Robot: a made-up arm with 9 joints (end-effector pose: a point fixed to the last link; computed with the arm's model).
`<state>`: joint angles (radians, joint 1 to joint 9).
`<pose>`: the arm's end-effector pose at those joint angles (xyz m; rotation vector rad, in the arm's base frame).
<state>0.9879 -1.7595 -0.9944 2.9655 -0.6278 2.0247 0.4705 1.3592 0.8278</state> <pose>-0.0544 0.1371 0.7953 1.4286 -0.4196 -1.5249</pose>
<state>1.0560 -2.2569 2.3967 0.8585 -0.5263 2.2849 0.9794 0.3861 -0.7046</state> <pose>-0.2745 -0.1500 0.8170 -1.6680 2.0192 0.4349</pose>
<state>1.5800 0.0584 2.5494 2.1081 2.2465 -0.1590 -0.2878 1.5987 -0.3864</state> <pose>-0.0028 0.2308 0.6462 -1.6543 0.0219 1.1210</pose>
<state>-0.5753 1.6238 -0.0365 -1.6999 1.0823 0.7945 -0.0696 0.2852 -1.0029</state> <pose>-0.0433 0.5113 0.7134 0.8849 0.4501 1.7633</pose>
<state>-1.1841 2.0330 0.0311 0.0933 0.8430 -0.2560 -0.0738 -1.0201 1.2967</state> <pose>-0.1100 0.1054 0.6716 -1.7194 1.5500 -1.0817</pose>
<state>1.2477 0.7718 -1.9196 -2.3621 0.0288 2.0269 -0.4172 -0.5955 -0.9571</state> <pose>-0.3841 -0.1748 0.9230 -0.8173 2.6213 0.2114</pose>
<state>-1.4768 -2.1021 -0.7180 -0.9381 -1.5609 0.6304 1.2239 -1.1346 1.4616</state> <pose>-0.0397 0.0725 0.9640 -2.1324 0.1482 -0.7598</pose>
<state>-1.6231 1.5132 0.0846 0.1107 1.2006 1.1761 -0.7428 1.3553 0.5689</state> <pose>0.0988 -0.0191 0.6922 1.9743 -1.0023 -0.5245</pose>
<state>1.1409 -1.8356 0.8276 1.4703 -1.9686 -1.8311 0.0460 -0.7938 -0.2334</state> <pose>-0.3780 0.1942 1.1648 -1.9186 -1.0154 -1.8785</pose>
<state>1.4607 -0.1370 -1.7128 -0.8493 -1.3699 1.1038 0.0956 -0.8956 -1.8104</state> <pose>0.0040 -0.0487 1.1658 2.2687 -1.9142 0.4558</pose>
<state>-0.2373 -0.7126 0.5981 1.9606 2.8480 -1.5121 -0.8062 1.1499 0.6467</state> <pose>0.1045 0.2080 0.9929 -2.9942 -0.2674 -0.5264</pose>
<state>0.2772 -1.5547 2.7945 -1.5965 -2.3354 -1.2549 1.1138 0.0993 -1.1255</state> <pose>-0.3558 0.4531 1.1677 2.4157 1.7055 0.9957</pose>
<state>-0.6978 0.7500 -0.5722 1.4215 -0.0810 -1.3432 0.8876 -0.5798 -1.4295</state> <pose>-0.3590 -0.0297 0.6212 0.6493 1.5811 2.4361</pose>
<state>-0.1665 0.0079 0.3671 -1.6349 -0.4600 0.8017 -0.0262 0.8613 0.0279</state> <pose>0.0067 0.2994 0.6924 1.6243 1.8099 -0.9717</pose>
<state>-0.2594 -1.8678 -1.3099 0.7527 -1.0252 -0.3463 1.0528 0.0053 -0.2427</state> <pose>-0.2640 0.0591 0.5066 -0.1194 1.0393 -1.3186</pose>
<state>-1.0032 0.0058 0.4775 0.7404 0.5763 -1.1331 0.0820 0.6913 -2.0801</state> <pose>-0.1101 -0.2622 0.8861 -0.1542 -1.3362 -1.0882</pose>
